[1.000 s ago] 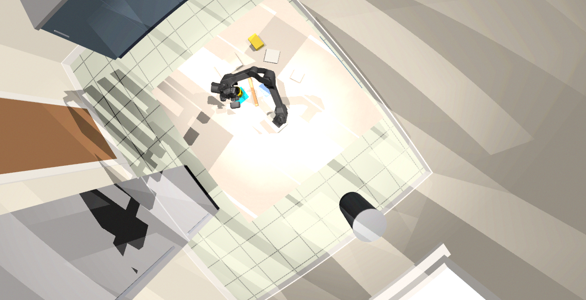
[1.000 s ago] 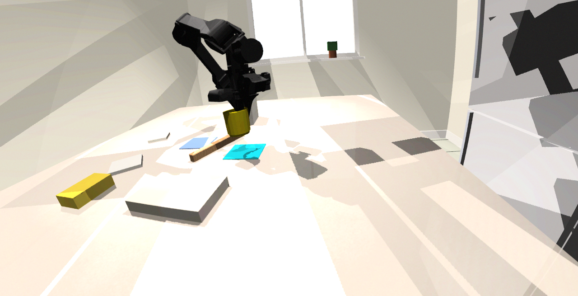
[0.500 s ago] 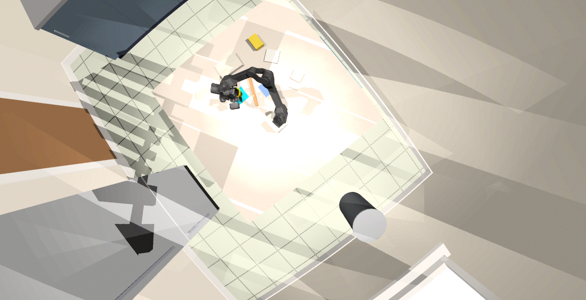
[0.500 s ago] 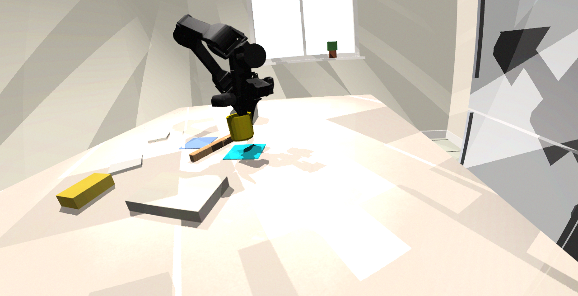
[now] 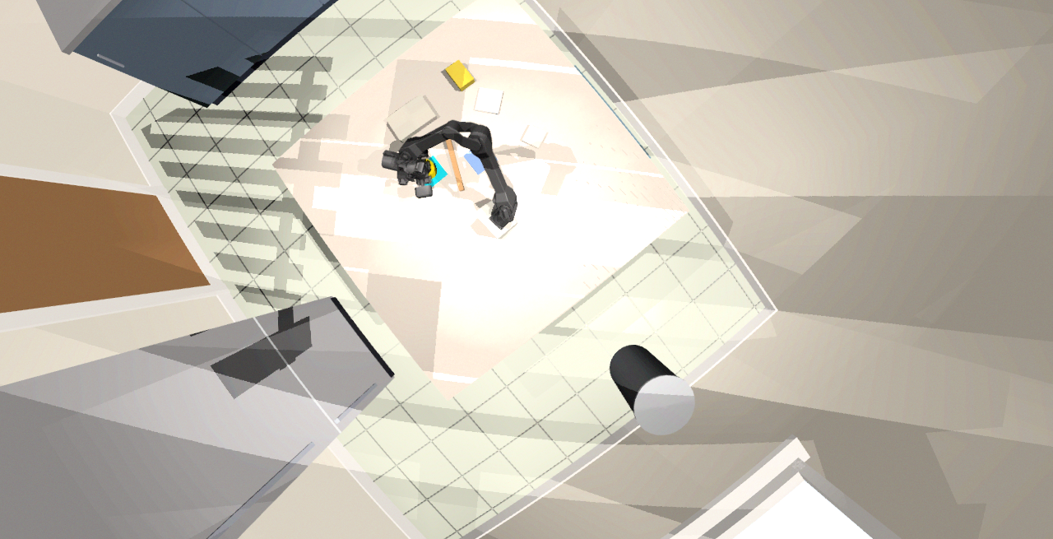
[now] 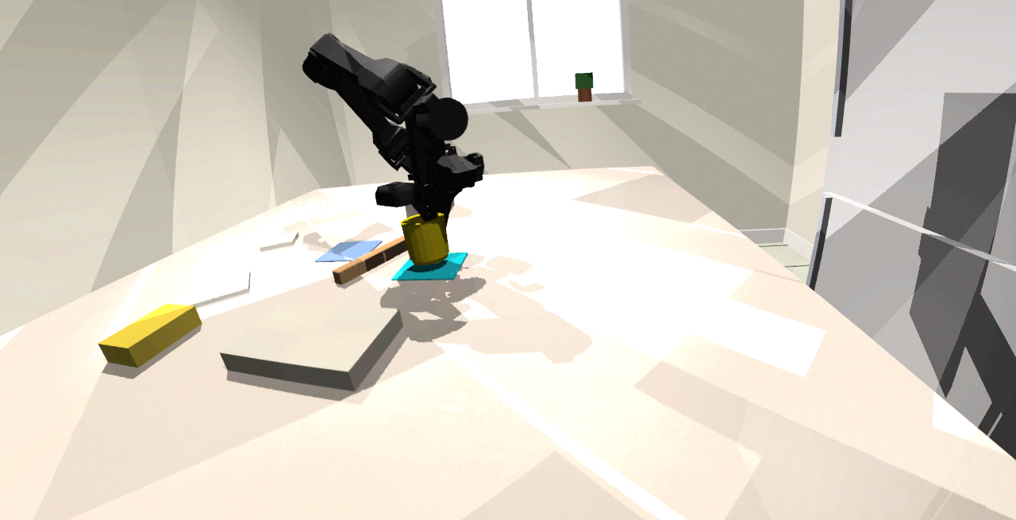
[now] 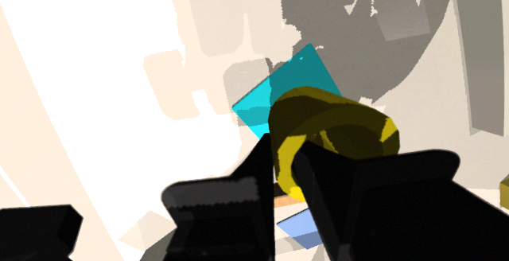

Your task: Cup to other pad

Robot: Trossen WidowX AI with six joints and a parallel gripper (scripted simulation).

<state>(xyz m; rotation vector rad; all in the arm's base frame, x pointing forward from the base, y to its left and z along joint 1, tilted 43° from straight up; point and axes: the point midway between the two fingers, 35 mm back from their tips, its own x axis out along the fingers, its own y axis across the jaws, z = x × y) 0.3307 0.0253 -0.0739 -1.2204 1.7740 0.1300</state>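
Now: gripper tip 60 mm above the cyan pad, 20 mm to the left of it and 20 mm short of it. Also, from my gripper tip: wooden bar (110 mm to the right, 50 mm below, 30 mm behind); grey slab (240 mm ahead, 130 mm to the right, 30 mm below); yellow cup (20 mm to the right, 20 mm ahead).
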